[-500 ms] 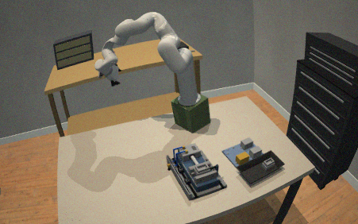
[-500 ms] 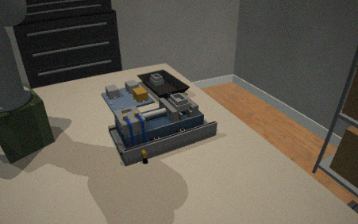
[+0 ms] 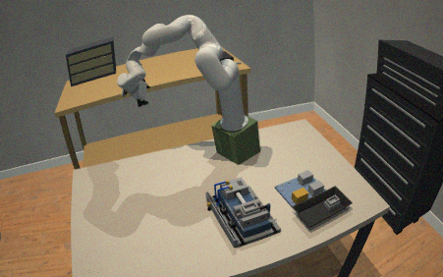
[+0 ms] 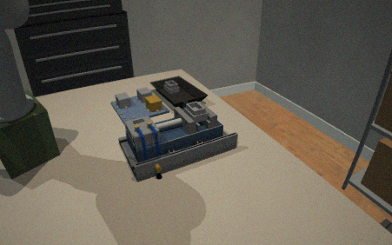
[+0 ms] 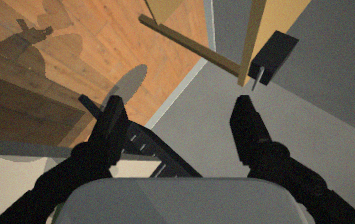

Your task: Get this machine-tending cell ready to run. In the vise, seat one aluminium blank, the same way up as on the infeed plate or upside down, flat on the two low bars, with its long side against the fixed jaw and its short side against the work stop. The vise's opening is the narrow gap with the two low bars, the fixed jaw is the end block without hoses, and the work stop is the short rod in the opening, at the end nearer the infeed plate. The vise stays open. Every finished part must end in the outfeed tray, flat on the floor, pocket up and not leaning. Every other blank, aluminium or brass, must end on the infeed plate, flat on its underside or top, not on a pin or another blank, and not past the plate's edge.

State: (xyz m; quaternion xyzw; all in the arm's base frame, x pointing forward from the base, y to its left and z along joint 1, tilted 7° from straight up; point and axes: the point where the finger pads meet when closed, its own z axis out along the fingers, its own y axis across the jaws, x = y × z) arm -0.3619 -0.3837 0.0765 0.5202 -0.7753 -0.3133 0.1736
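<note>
The brass blank lies 78 cm ahead of my hand, 55 cm to the left of it and 20 cm below it.
</note>
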